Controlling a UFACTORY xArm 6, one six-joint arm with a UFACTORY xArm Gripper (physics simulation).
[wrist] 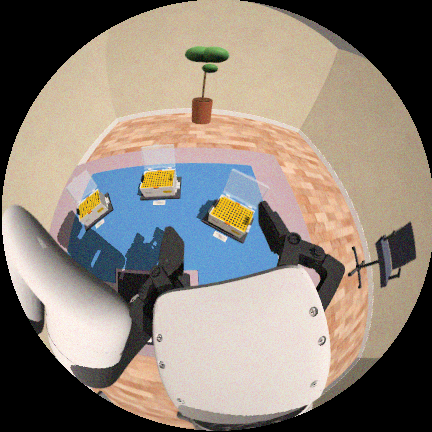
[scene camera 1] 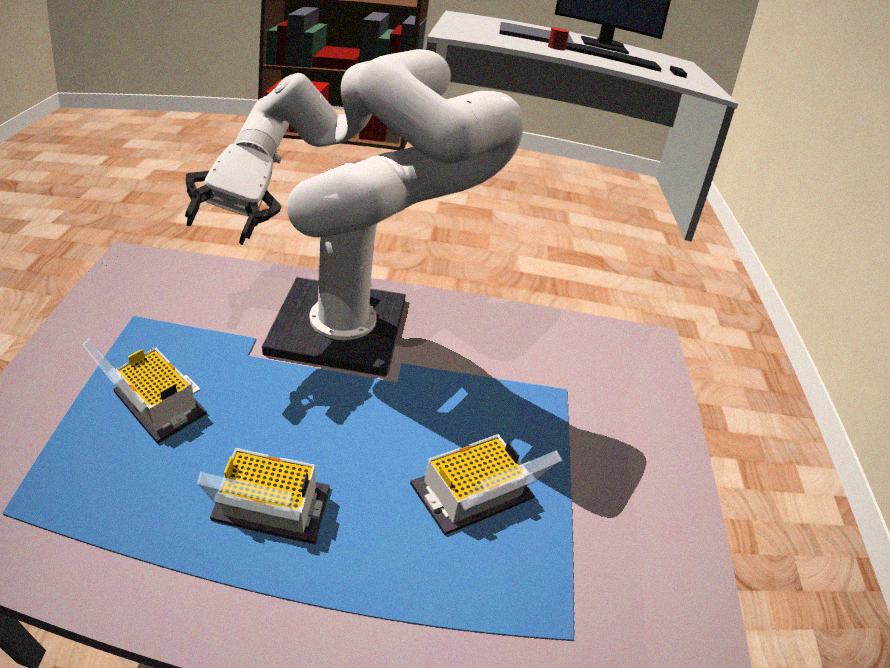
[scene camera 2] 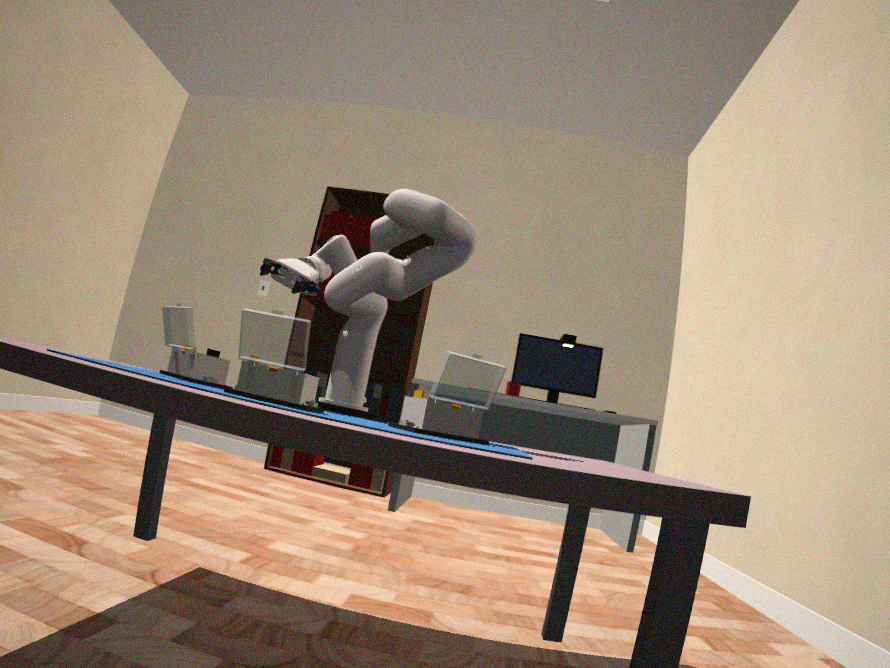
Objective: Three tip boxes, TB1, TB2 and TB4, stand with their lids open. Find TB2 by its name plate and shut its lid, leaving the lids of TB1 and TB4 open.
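Frame: origin at the arm's base, x back, y right, z up, level; millimetres.
Seen in the pictures: gripper, fingertip midpoint: (wrist: 216,223) (scene camera 1: 215,230) (scene camera 2: 278,278); arm's base at its link origin: (scene camera 1: 342,319) (scene camera 2: 343,406).
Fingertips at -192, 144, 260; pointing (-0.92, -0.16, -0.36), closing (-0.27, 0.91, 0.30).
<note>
Pixels of each thing's top centre, then the offset from my fingertips to it, as dx, dy, dz. "pt": a spot on its surface instead. Level surfaces: height alone.
- left box at its top centre: (scene camera 1: 157,370) (scene camera 2: 205,353) (wrist: 231,214) -124, +62, -209
- middle box at its top centre: (scene camera 1: 265,473) (wrist: 156,174) -235, -204, -200
- right box at its top centre: (scene camera 1: 480,460) (scene camera 2: 445,396) (wrist: 85,201) -95, -470, -200
- left lid at its top centre: (scene camera 1: 107,350) (scene camera 2: 183,304) (wrist: 250,178) -196, +93, -121
- middle lid at a spot on its surface: (scene camera 2: 273,339) (wrist: 157,154) pt -309, -220, -171
- right lid at its top centre: (scene camera 1: 518,457) (scene camera 2: 473,353) (wrist: 73,178) -142, -518, -121
- blue mat at its surface level: dz -275
- pinkish table at its surface level: dz -278
Three white tip boxes with yellow racks stand on dark bases, lids open: the left box (scene camera 1: 166,406) (scene camera 2: 208,368) (wrist: 231,216), the middle box (scene camera 1: 267,480) (scene camera 2: 271,381) (wrist: 158,184) and the right box (scene camera 1: 478,470) (scene camera 2: 454,420) (wrist: 92,207), named as in scene camera 1. Their clear lids are the left lid (scene camera 1: 102,361) (scene camera 2: 178,327) (wrist: 245,186), middle lid (scene camera 2: 273,339) (wrist: 158,157) and right lid (scene camera 1: 544,465) (scene camera 2: 468,379) (wrist: 82,185). Name plates (wrist: 220,236) (wrist: 159,202) (wrist: 100,223) are too small to read. My gripper (scene camera 1: 217,230) (scene camera 2: 285,278) (wrist: 216,223) is open, empty, high above the table's back left, apart from the boxes.
The boxes stand on a blue mat (scene camera 1: 388,568) on a pinkish table (scene camera 1: 647,388). My arm's black base plate (scene camera 1: 287,337) is at the table's back. A desk (scene camera 1: 697,143) with a monitor (scene camera 1: 625,10) (scene camera 2: 557,366), a bookshelf, a potted plant (wrist: 202,111) and a chair (wrist: 395,252) stand beyond the table.
</note>
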